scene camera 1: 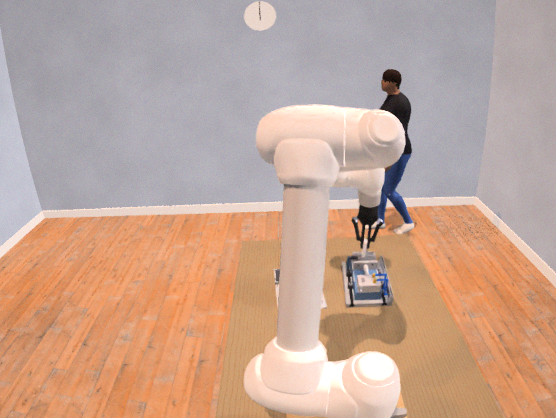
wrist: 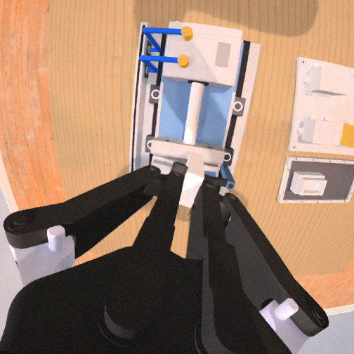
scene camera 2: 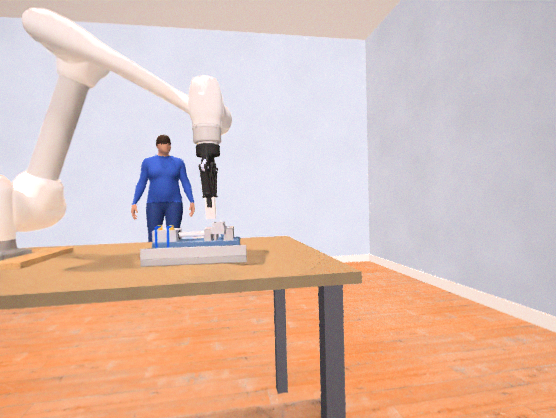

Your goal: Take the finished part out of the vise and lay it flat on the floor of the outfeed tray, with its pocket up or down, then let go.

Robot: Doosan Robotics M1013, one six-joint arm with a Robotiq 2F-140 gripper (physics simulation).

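Frame: origin at the arm's base, x right, y ahead, z up, level; metres.
Where they show: gripper, fingertip midpoint: (scene camera 1: 363, 255) (scene camera 2: 211, 218).
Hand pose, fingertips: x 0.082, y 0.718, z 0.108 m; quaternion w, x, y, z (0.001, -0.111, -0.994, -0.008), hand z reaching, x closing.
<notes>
Things, the pixels of their centre, and the offset from my fingertips. Level surfaces: height alone.
- blue vise at the middle of its body: (scene camera 2: 198, 243) (scene camera 1: 366, 275) dy -0.041, dx +0.014, dz -0.075 m
- pale part at the middle of its body: (scene camera 2: 219, 227) (scene camera 1: 368, 256) dy +0.026, dx +0.028, dz -0.027 m
- table at its surface level: dz -0.124 m
My gripper (scene camera 1: 365, 245) (scene camera 2: 210, 206) (wrist: 192, 164) is shut, its pale fingertips together with no part seen between them. It hangs above the jaw end of the blue vise (scene camera 2: 192, 243) (wrist: 172, 112), with a small gap below the tips in the second scene view. The pale part (scene camera 2: 219, 227) stands up between the vise jaws; in the wrist view the fingertips hide most of it. The outfeed tray (wrist: 281, 184) has a grey floor and a light rim, right of the vise in the wrist view. Another pale part (wrist: 307, 183) with a pocket lies in it.
A white plate (wrist: 296, 107) with pale blocks and a yellow patch lies beside the outfeed tray. Blue clamp arms (wrist: 162, 31) with yellow tips stand at the vise's far end. A person in black (scene camera 1: 397, 122) and one in blue (scene camera 2: 164, 181) stand beyond the table (scene camera 2: 285, 250).
</notes>
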